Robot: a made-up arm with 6 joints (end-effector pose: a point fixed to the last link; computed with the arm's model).
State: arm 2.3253 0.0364 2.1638 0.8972 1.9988 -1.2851
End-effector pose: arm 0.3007 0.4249 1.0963 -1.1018 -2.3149 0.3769
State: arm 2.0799 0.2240 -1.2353 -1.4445 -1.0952 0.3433
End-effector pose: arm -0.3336 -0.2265 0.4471 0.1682 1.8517 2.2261
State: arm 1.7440 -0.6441 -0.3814 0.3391 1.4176 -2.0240
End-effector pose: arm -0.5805 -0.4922 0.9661 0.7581 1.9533 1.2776
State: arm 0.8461 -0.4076 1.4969 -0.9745 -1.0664 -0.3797
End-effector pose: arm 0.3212 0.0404 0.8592 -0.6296 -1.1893 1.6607
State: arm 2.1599 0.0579 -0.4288 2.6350 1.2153 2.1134
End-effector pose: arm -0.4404 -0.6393 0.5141 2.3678 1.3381 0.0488
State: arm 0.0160 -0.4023 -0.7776 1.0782 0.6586 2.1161
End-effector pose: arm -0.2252 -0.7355 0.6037 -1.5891 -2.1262 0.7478
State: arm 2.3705 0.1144 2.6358 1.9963 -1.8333 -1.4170
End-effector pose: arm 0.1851 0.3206 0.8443 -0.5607 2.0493 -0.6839
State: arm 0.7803 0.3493 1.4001 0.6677 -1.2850 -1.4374
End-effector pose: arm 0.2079 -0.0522 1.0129 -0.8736 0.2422 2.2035
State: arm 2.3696 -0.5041 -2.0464 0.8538 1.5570 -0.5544
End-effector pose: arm 0.0460 -0.0307 0.0050 -1.3641 0.7144 0.8662
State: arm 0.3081 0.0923 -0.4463 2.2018 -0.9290 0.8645
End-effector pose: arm -0.2126 -0.3260 0.6522 0.1157 2.6609 0.8107
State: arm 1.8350 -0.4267 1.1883 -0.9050 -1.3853 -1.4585
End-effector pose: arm 0.1295 -0.0938 1.1737 -1.7147 -1.0511 2.3527
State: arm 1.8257 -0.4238 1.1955 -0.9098 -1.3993 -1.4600
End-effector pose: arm 0.1357 -0.0935 1.1725 -1.7133 -1.0418 2.3681
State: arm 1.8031 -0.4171 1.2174 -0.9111 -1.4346 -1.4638
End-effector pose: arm 0.1526 -0.0926 1.1682 -1.7028 -1.0058 2.4067
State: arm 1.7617 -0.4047 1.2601 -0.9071 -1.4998 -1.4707
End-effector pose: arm 0.1840 -0.0901 1.1588 -1.6797 -0.9326 2.4785
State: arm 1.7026 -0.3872 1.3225 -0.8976 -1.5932 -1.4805
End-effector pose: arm 0.2277 -0.0844 1.1426 1.6146 0.8099 -2.5343
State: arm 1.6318 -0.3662 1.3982 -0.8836 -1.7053 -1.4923
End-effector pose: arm 0.2775 -0.0740 1.1198 1.5224 0.6608 -2.5699
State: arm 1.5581 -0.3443 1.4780 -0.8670 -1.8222 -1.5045
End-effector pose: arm 0.3258 -0.0585 1.0925 1.4216 0.5113 -2.5816
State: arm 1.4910 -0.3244 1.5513 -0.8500 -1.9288 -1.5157
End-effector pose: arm 0.3660 -0.0401 1.0649 1.3283 0.3830 -2.5700
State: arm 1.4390 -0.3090 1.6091 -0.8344 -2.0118 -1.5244
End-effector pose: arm 0.3946 -0.0230 1.0419 1.2563 0.2879 -2.5474
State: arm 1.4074 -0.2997 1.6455 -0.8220 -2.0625 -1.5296
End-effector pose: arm 0.4109 -0.0112 1.0269 1.2122 0.2298 -2.5290
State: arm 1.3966 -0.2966 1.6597 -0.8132 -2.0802 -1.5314
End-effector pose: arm 0.4165 -0.0070 1.0211 1.1951 0.2045 -2.5241
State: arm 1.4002 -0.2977 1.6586 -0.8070 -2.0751 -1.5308
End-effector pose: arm 0.4152 -0.0084 1.0218 1.1964 0.2003 -2.5308
